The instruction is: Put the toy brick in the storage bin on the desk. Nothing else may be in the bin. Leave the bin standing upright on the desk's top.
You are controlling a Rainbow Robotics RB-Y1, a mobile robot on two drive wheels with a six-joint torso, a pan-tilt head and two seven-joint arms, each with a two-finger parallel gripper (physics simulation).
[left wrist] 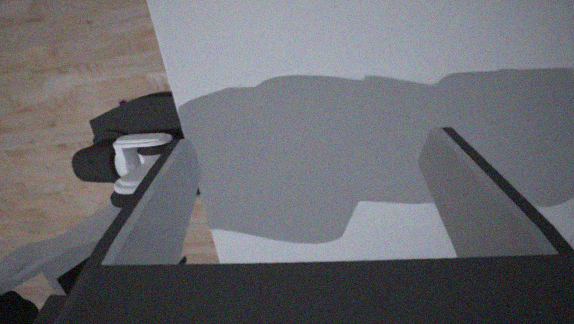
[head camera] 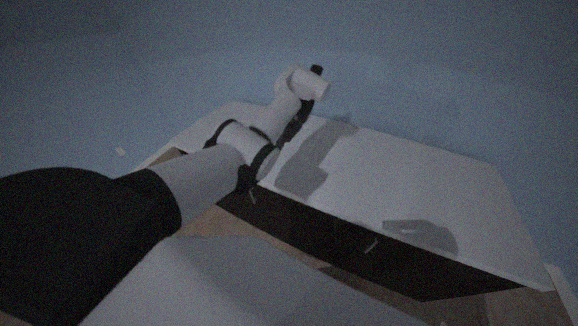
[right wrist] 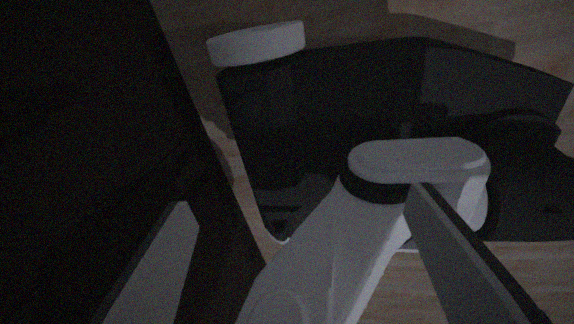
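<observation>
The toy brick and the storage bin do not show in the three views. The desk's white top lies under my left arm. My left gripper is open and empty above the desk's top near its edge, with its shadow on the top. In the head view the left arm hides much of the desk's left part, and the left fingers cannot be made out. My right gripper is open and empty, low beside the desk's dark side.
The desk's dark front has small pale handles. My dark mobile base stands on the wooden floor beside the desk. A small pale thing lies left of the desk. The picture is dim and grainy.
</observation>
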